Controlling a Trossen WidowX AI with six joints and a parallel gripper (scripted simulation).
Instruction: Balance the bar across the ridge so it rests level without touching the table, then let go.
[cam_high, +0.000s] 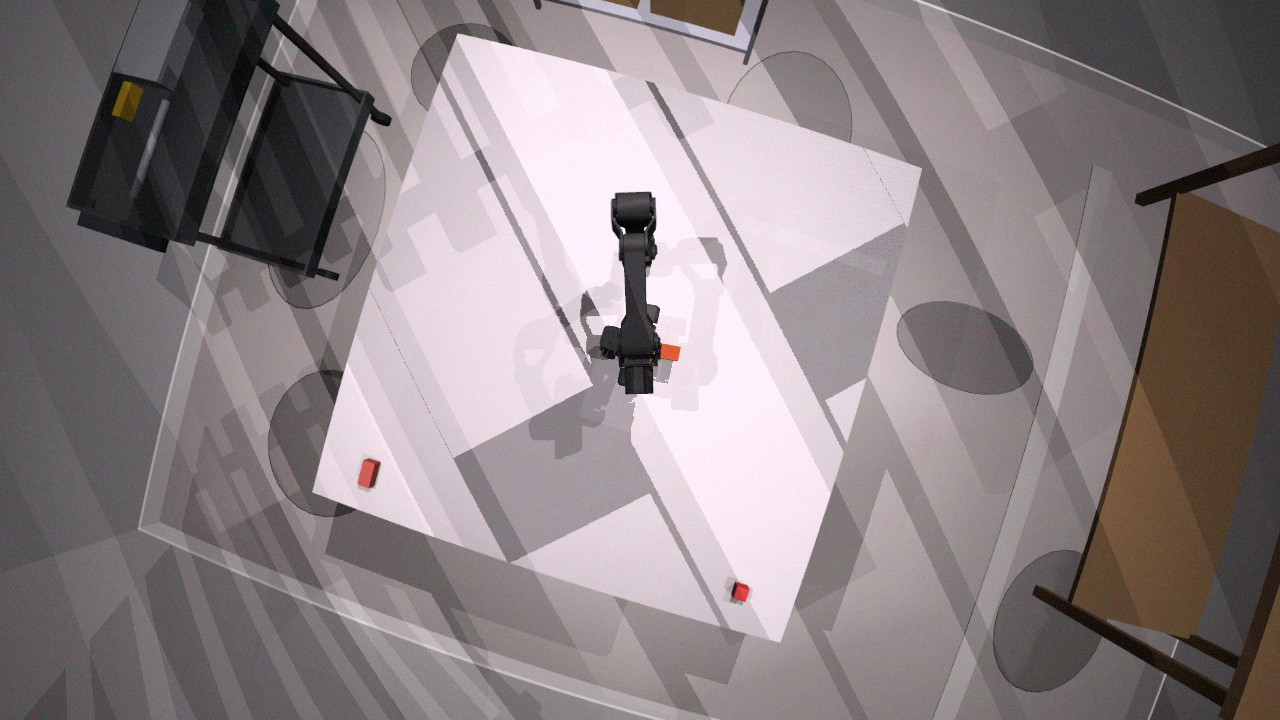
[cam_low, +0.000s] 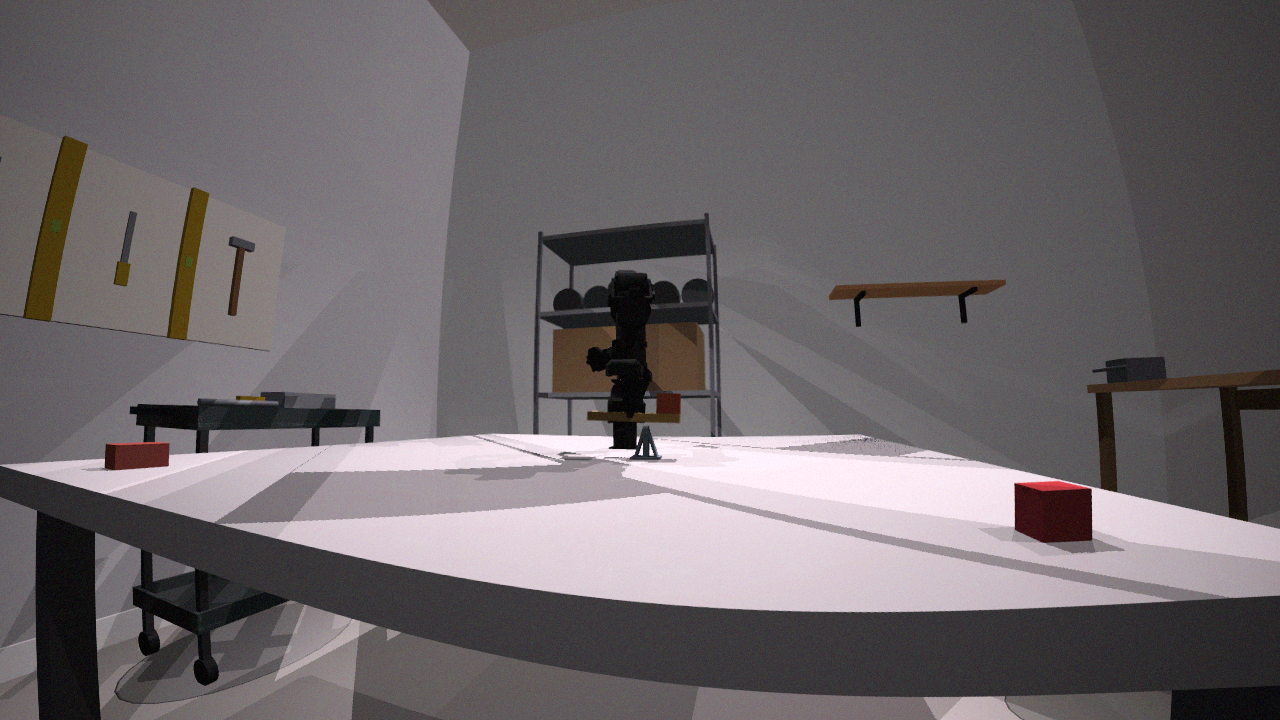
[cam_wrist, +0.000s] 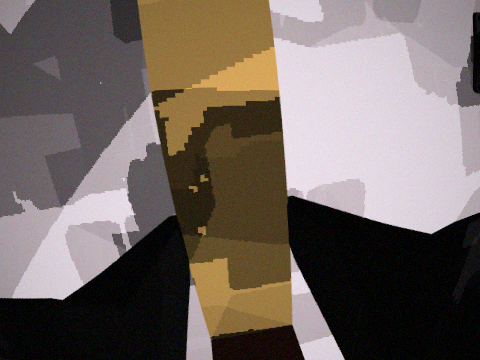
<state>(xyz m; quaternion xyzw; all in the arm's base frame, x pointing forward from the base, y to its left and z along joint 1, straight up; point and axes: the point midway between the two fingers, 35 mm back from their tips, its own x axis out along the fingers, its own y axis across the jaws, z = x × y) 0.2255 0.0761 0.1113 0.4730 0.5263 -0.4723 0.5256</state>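
Right now my gripper tip is 30 mm to the right of the ridge and 20 mm above it.
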